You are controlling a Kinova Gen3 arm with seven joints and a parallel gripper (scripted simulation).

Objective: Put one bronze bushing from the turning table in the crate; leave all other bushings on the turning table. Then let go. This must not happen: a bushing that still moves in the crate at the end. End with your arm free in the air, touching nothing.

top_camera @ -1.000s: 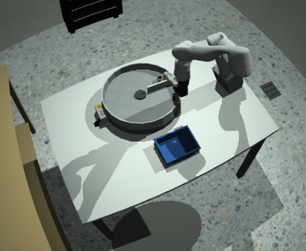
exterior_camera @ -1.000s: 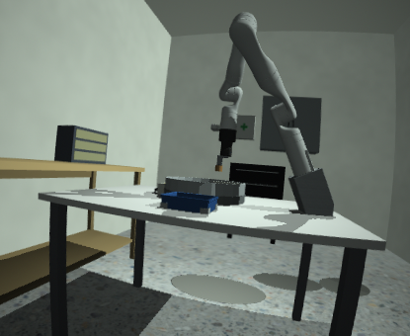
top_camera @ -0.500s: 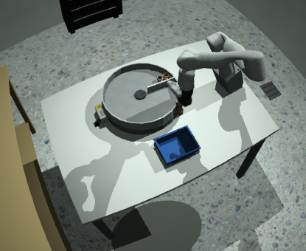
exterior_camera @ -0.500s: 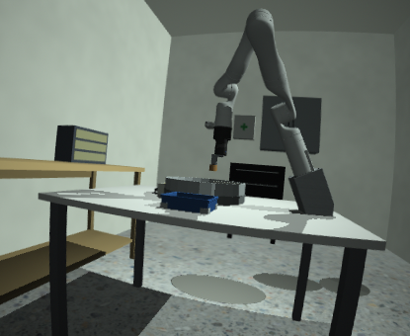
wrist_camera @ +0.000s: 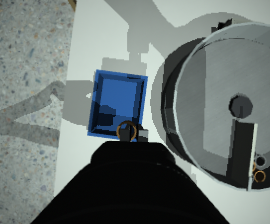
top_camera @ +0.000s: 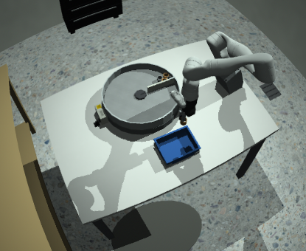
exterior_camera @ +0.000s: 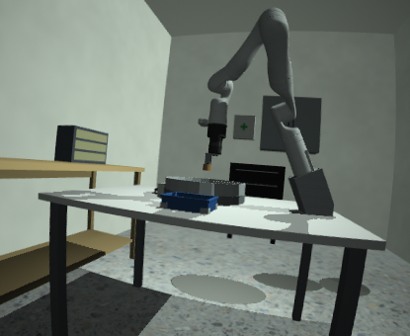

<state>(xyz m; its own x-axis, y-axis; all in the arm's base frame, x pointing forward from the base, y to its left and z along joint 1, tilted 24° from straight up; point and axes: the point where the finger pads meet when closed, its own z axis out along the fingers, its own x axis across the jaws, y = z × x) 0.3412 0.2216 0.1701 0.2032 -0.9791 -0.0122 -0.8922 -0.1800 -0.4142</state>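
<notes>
Now: the blue crate 150 mm below my hand, 60 mm to the left of it and 40 mm ahead of it. Also, from my hand: round grey turning table (280 mm to the right, 120 mm below, 120 mm ahead).
</notes>
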